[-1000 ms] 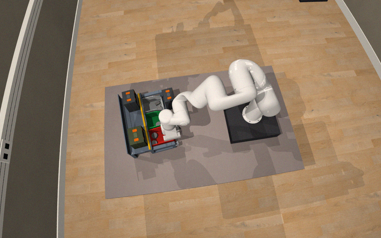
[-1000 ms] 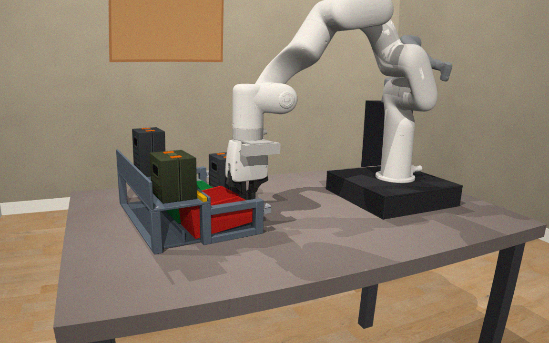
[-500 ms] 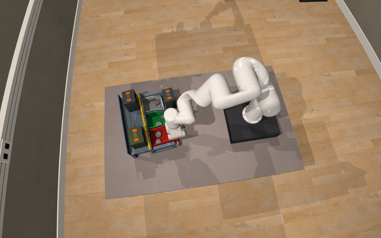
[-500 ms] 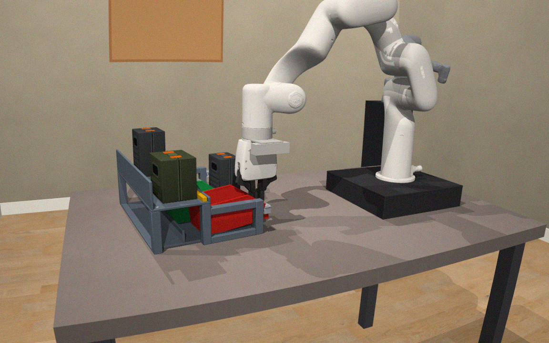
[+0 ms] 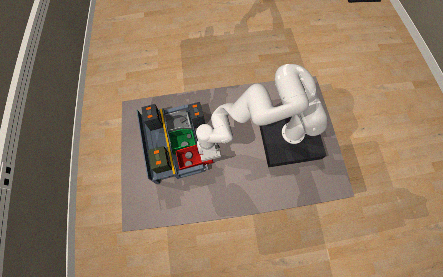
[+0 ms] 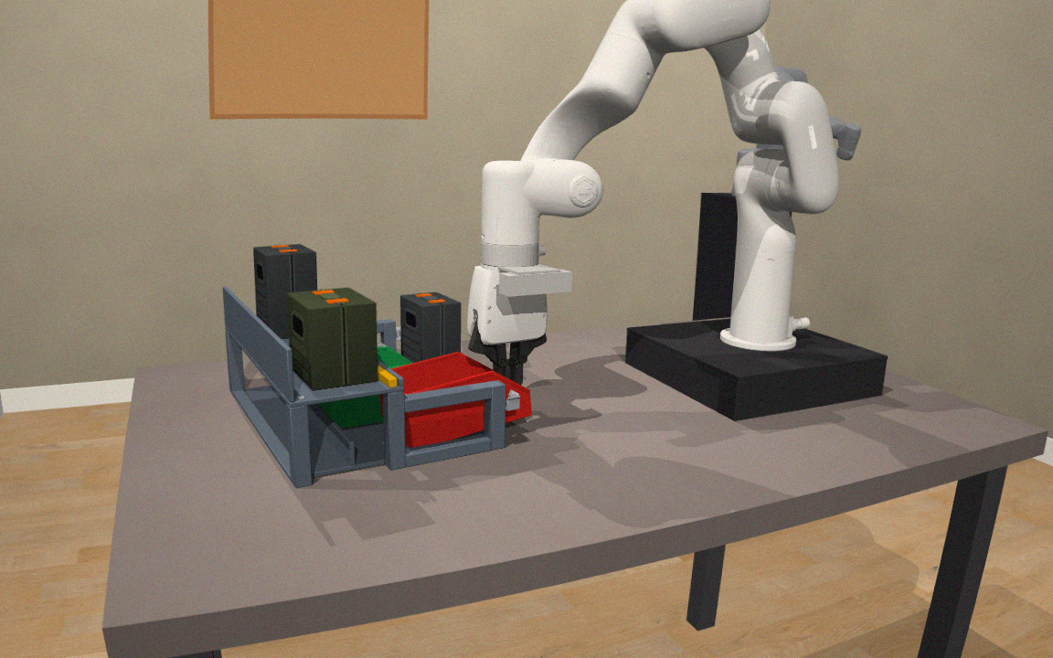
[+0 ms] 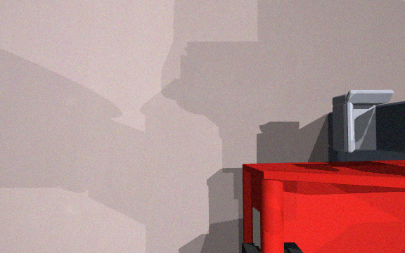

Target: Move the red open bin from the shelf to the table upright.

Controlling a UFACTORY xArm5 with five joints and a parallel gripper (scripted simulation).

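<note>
My gripper is now 8 cm short of the red open bin, 1 cm to the right of it and 1 cm above it. From my hand the other things lie so: green bin (16 cm ahead, 9 cm to the right, 2 cm below); grey shelf (19 cm ahead, 9 cm to the right); grey disc (12 cm ahead, 4 cm to the left, 4 cm below).
</note>
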